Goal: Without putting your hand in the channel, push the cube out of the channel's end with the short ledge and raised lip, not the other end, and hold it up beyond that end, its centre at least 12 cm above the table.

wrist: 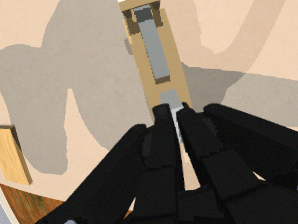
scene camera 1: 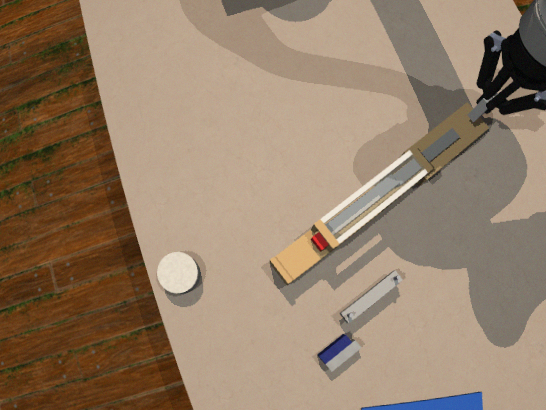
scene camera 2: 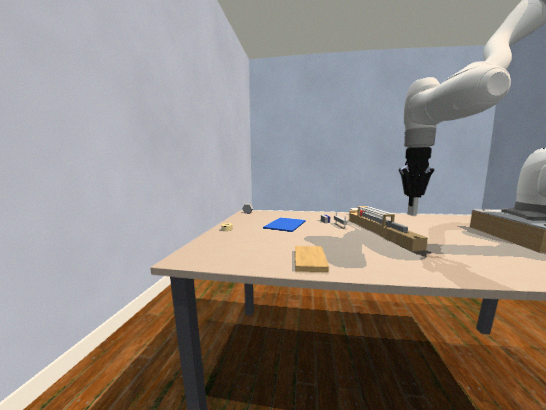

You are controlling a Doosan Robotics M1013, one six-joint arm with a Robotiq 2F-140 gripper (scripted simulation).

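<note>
There's a blue-and-grey block (scene camera 1: 341, 349), and the block is out of frame in the wrist view. There's also a wooden board (scene camera 2: 307, 258), though in scene camera 1 that board is out of frame. As for the gripper, it shows at (scene camera 1: 475, 114), at (scene camera 2: 411, 215) and at (wrist: 170, 102).
</note>
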